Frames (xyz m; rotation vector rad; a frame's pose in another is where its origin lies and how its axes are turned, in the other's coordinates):
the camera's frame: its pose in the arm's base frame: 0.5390 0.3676 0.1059 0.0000 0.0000 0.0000
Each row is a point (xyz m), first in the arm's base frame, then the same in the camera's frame.
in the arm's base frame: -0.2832 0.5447 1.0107
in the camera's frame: -0.8222 0.1771 0.9048
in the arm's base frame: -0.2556 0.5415 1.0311
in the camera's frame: -0.7946 0.1739 0.9252
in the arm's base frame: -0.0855 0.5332 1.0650
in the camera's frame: -0.6245 0.1656 0.9591
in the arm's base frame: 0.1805 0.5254 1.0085
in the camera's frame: -0.3585 0.1578 0.9026
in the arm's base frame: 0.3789 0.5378 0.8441
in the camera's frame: -0.1601 0.1702 0.7382
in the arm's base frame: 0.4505 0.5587 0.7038
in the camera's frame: -0.0885 0.1911 0.5979
